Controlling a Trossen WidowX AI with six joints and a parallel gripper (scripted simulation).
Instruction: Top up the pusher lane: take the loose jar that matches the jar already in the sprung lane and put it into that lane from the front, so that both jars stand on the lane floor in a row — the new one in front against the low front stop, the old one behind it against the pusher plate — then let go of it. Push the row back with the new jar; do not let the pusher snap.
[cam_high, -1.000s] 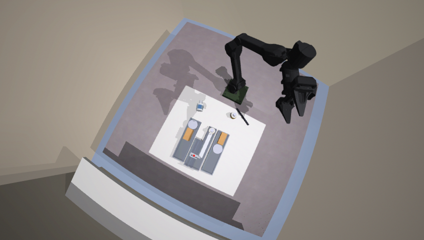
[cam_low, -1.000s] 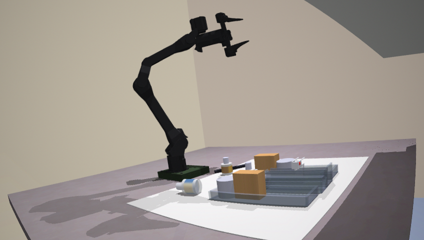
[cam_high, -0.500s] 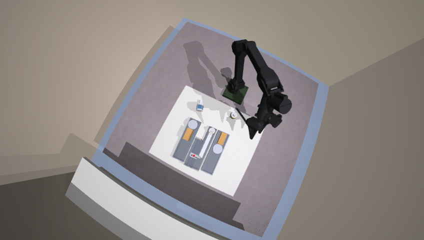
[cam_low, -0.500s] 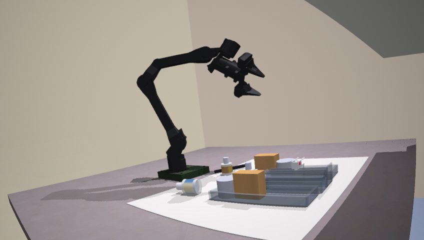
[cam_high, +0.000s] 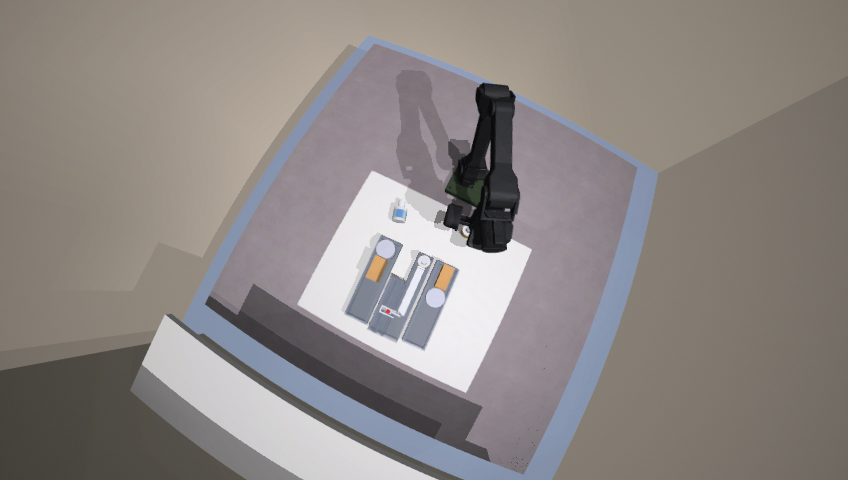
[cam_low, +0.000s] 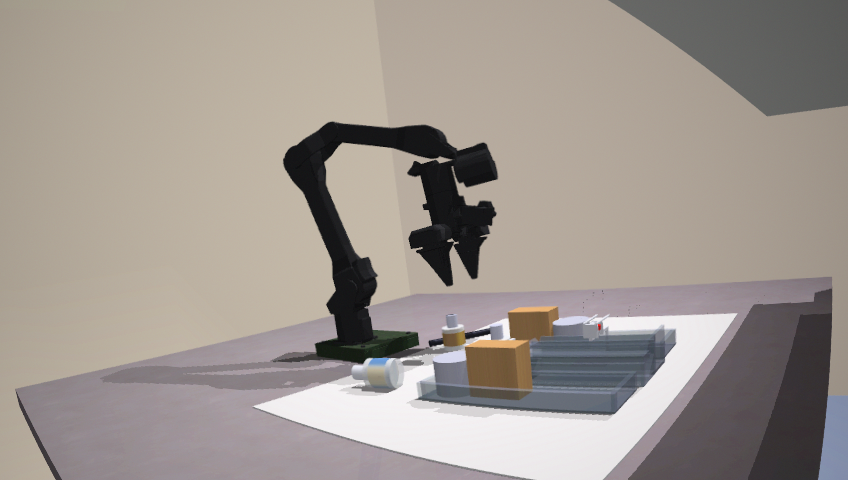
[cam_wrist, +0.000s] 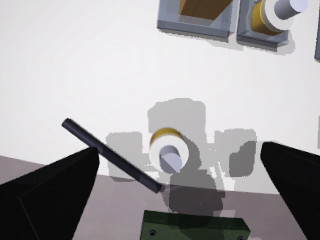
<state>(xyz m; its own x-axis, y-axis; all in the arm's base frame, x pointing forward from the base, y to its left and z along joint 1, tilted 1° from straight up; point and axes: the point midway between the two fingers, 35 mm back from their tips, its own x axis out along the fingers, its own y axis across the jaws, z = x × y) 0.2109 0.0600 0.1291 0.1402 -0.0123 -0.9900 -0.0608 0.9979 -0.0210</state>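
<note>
Now: gripper tip 11 cm above the black rod, 6 cm to the right of it and 5 cm past it. Also, from my gripper tip: sprung lane (26 cm ahead, 14 cm to the right, 10 cm below).
</note>
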